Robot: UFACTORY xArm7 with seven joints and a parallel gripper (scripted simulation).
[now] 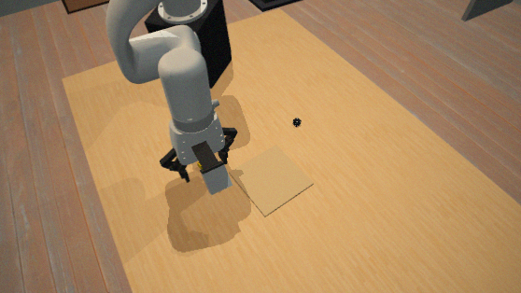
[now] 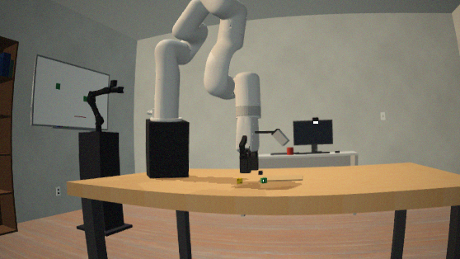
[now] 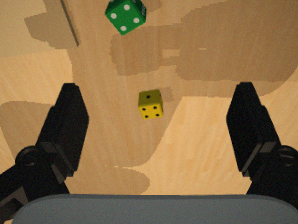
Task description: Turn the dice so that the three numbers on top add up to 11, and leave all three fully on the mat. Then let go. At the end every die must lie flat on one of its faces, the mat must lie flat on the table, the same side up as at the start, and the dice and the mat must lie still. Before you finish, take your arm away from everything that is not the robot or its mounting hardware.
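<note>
Right now the green die is 4 cm ahead of my hand, 2 cm to the left of it and 4 cm below it. Also, from my hand: black die (3 cm behind, 28 cm to the left, 4 cm below); yellow die (3 cm behind, 4 cm below); tan mat (8 cm ahead, 13 cm to the left, 4 cm below).
</note>
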